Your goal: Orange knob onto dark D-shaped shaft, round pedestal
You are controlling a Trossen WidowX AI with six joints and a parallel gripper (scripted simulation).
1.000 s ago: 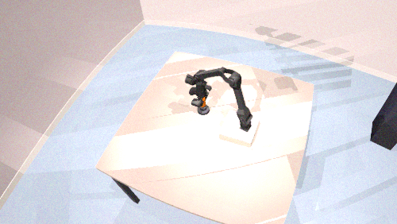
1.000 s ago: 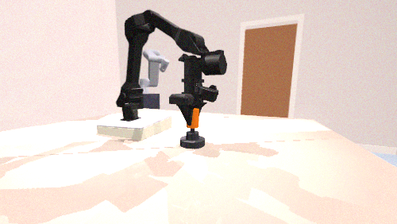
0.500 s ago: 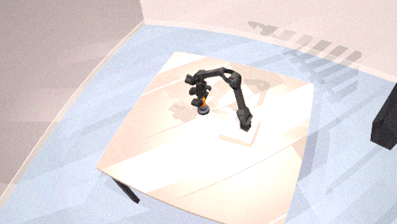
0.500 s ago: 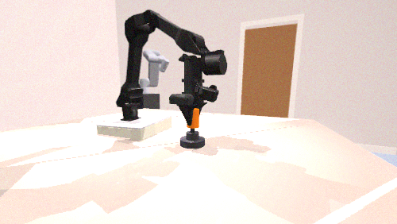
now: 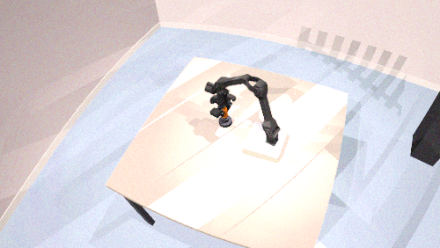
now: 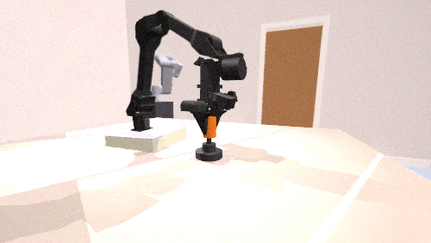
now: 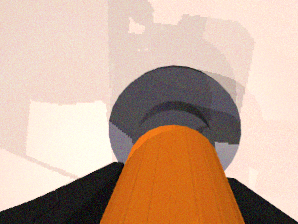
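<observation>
My gripper tip is now 20 mm below the orange knob. Also, from my gripper tip: pedestal 40 mm below.
</observation>
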